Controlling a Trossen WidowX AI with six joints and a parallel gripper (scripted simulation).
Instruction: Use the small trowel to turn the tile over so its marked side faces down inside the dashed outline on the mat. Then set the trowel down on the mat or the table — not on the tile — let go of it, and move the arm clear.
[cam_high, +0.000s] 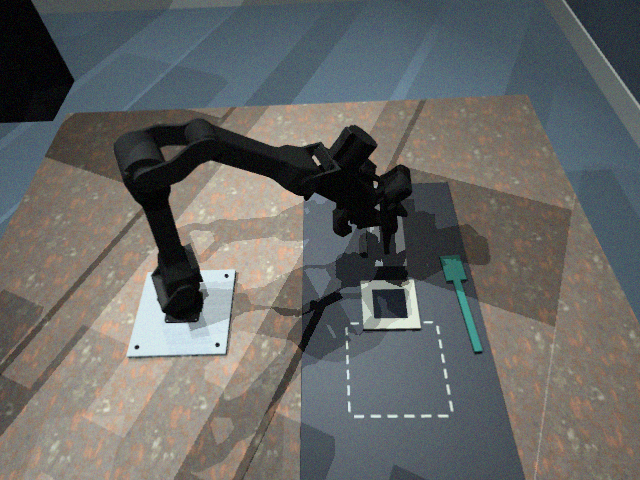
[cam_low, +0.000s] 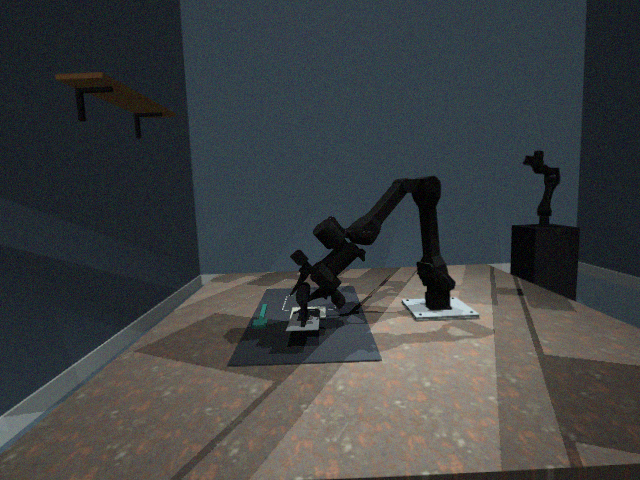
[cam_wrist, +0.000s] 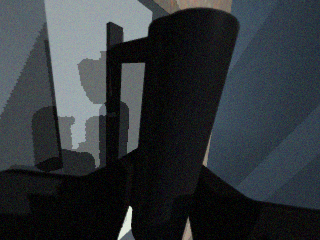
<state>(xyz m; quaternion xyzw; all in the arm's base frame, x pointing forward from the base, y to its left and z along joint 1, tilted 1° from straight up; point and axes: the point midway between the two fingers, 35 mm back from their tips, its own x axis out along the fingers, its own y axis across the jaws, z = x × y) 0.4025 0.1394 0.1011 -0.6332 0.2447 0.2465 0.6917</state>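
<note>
Right now my gripper tip is 14 cm to the left of the tile, 8 cm above it and 3 cm past it. Round my gripper tip: dark trowel: 3 cm behind, 1 cm below; grey mat: 14 cm to the right, 11 cm below, 3 cm behind; green spatula-shaped tool: 12 cm to the right, 11 cm ahead, 9 cm below.
</note>
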